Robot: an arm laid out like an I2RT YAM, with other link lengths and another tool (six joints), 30 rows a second.
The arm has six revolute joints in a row. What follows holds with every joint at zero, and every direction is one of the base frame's.
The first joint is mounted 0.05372 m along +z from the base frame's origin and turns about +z.
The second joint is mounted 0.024 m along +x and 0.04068 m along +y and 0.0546 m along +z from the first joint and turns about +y.
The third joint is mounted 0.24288 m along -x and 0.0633 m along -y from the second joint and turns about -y.
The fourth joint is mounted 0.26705 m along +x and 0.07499 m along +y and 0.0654 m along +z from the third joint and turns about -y.
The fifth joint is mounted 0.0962 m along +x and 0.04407 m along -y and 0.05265 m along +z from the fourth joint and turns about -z.
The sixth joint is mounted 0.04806 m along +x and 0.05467 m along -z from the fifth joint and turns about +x.
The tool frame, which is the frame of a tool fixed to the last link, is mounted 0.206 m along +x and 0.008 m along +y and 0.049 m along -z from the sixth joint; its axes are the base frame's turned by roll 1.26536, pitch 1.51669 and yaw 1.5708 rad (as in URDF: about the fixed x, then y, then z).
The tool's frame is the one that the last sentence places.
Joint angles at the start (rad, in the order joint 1, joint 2, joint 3, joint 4, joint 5, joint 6): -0.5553, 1.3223, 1.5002, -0.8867, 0.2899, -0.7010
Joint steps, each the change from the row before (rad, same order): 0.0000, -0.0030, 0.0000, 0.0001, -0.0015, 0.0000; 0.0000, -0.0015, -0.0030, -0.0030, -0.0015, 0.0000; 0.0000, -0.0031, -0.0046, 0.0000, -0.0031, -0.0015; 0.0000, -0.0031, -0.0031, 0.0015, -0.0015, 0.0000; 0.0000, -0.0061, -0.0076, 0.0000, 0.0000, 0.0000; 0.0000, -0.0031, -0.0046, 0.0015, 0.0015, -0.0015; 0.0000, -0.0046, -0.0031, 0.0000, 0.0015, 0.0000; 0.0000, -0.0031, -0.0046, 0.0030, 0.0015, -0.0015; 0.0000, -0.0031, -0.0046, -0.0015, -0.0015, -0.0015; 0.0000, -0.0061, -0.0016, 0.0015, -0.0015, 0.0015; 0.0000, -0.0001, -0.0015, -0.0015, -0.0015, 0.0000; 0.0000, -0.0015, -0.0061, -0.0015, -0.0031, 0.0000; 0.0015, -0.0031, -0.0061, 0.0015, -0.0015, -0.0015; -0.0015, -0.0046, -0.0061, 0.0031, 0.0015, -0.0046; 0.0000, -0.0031, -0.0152, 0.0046, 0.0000, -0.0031; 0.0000, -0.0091, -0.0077, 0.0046, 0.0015, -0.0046
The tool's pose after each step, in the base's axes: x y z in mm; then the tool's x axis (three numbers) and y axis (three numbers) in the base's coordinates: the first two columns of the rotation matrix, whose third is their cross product. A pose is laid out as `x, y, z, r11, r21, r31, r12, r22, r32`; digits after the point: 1 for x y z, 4 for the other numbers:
326.1, -306.4, 206.3, -0.8553, -0.1494, -0.4962, 0.0665, 0.9180, -0.3909
325.3, -305.4, 204.7, -0.8567, -0.1488, -0.4938, 0.0641, 0.9193, -0.3882
325.1, -304.5, 203.7, -0.8568, -0.1507, -0.4931, 0.0607, 0.9202, -0.3866
325.0, -304.1, 203.7, -0.8557, -0.1516, -0.4947, 0.0603, 0.9203, -0.3865
323.6, -303.2, 202.6, -0.8564, -0.1512, -0.4937, 0.0598, 0.9206, -0.3858
322.9, -303.2, 202.2, -0.8571, -0.1518, -0.4922, 0.0594, 0.9200, -0.3873
321.8, -303.0, 202.7, -0.8569, -0.1517, -0.4926, 0.0608, 0.9193, -0.3888
321.4, -303.2, 202.6, -0.8570, -0.1526, -0.4921, 0.0609, 0.9184, -0.3909
320.5, -302.3, 201.3, -0.8582, -0.1536, -0.4898, 0.0578, 0.9192, -0.3895
320.5, -301.8, 203.2, -0.8549, -0.1546, -0.4952, 0.0602, 0.9186, -0.3906
320.3, -301.2, 202.1, -0.8557, -0.1544, -0.4939, 0.0584, 0.9196, -0.3886
319.7, -300.0, 199.3, -0.8574, -0.1539, -0.4911, 0.0546, 0.9216, -0.3843
319.7, -298.9, 197.9, -0.8576, -0.1566, -0.4898, 0.0507, 0.9221, -0.3835
318.5, -299.6, 197.8, -0.8586, -0.1587, -0.4875, 0.0497, 0.9207, -0.3872
317.3, -299.0, 193.0, -0.8623, -0.1591, -0.4808, 0.0447, 0.9217, -0.3852
316.4, -299.0, 194.2, -0.8611, -0.1636, -0.4813, 0.0437, 0.9194, -0.3908

